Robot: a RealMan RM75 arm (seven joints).
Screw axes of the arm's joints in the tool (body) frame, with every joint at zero. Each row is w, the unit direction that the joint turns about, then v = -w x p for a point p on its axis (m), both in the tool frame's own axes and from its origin. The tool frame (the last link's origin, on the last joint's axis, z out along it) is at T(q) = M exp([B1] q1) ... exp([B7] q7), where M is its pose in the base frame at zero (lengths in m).
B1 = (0, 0, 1, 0, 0, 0)
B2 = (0, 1, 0, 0.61, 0, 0)
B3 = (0, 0, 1, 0, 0, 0)
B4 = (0, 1, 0, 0.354, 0, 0)
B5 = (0, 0, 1, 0, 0, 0)
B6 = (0, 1, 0, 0.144, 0, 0)
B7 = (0, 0, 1, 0, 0, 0)
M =
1 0 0 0
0 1 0 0
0 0 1 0.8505
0 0 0 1
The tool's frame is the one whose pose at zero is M.
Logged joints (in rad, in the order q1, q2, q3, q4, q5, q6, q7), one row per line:
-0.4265 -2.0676 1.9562 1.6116 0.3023 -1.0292 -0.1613
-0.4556 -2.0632 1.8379 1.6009 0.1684 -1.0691 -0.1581
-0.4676 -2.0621 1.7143 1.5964 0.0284 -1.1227 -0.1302
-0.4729 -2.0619 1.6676 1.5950 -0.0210 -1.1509 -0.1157
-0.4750 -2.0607 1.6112 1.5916 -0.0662 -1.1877 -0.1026
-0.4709 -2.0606 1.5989 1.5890 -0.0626 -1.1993 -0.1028
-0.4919 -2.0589 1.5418 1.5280 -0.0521 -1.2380 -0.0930
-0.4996 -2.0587 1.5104 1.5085 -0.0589 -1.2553 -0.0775
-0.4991 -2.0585 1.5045 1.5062 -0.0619 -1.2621 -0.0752
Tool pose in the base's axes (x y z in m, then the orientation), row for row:
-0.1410 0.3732 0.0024 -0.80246 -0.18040 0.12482 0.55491
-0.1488 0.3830 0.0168 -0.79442 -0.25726 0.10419 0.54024
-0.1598 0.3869 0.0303 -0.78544 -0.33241 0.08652 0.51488
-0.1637 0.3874 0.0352 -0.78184 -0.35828 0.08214 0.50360
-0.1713 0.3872 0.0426 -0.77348 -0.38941 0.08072 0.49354
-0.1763 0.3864 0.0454 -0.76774 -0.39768 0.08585 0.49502
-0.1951 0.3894 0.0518 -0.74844 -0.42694 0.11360 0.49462
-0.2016 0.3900 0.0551 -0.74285 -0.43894 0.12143 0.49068
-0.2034 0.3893 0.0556 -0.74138 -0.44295 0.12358 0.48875
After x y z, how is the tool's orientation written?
As a quaternion, x y z w.
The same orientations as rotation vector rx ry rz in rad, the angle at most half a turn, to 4 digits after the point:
-1.8955 -0.4261 0.2948
-1.8882 -0.6115 0.2476
-1.8873 -0.7987 0.2079
-1.8878 -0.8651 0.1983
-1.8759 -0.9444 0.1958
-1.8608 -0.9638 0.2081
-1.8143 -1.0349 0.2754
-1.8038 -1.0659 0.2949
-1.8018 -1.0765 0.3003

